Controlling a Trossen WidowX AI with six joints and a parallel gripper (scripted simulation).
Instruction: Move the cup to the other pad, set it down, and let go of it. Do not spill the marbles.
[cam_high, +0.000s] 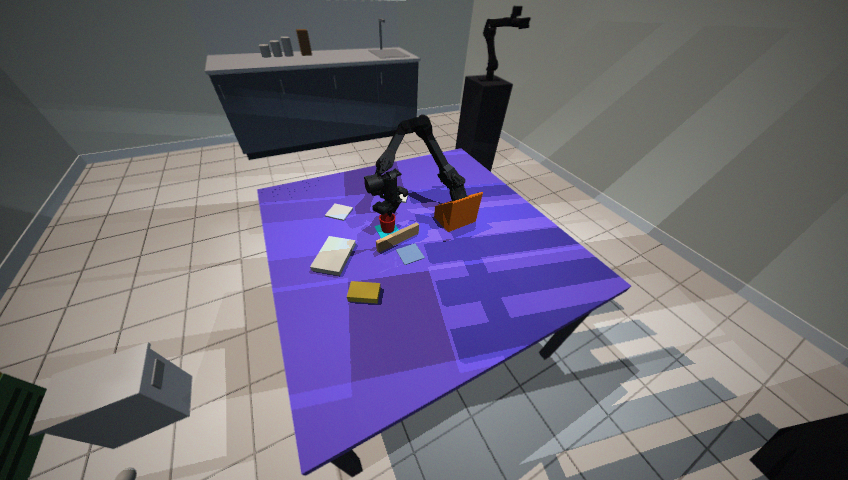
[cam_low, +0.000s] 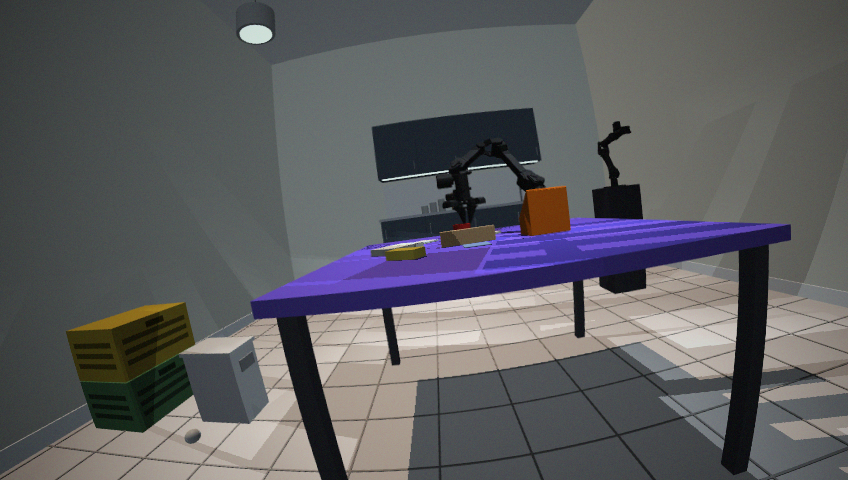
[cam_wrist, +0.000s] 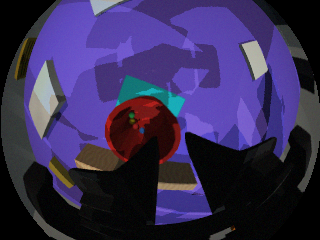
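Now: the red cup 30 mm ahead of my gripper tip, 10 mm to the left of it and 30 mm below it. Round my gripper tip: yellow block 220 mm ahead, 320 mm to the left, 60 mm below; then cyan pad 30 mm ahead, 10 mm to the left, 80 mm below; then wooden block 10 mm ahead, 100 mm to the left, 60 mm below.
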